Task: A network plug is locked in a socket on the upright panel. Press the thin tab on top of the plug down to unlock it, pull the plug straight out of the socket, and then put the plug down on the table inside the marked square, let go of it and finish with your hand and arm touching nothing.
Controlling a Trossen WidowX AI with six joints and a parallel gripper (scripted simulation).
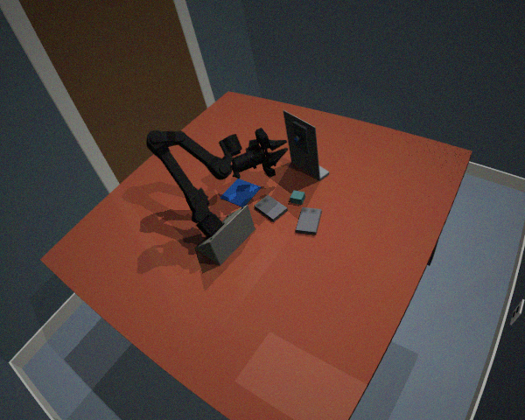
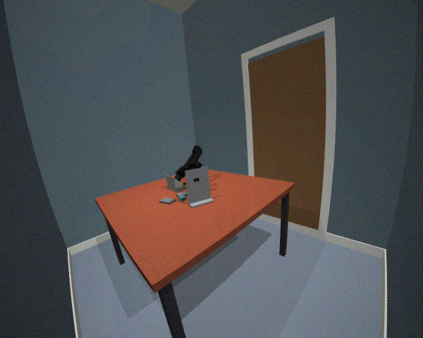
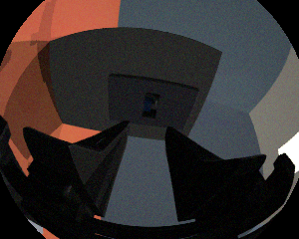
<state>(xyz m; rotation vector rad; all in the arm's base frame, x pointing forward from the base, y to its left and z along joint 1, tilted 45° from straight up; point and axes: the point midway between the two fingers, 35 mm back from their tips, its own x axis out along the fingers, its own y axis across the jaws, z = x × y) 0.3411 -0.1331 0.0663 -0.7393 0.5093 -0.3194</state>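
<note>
My gripper tip is 5 cm short of the network plug and 2 cm to the left of it. Also, from my gripper tip: grey upright panel (7 cm ahead, 6 cm below, 3 cm to the right); blue marked square (17 cm below, 15 cm to the left, 15 cm behind).
</note>
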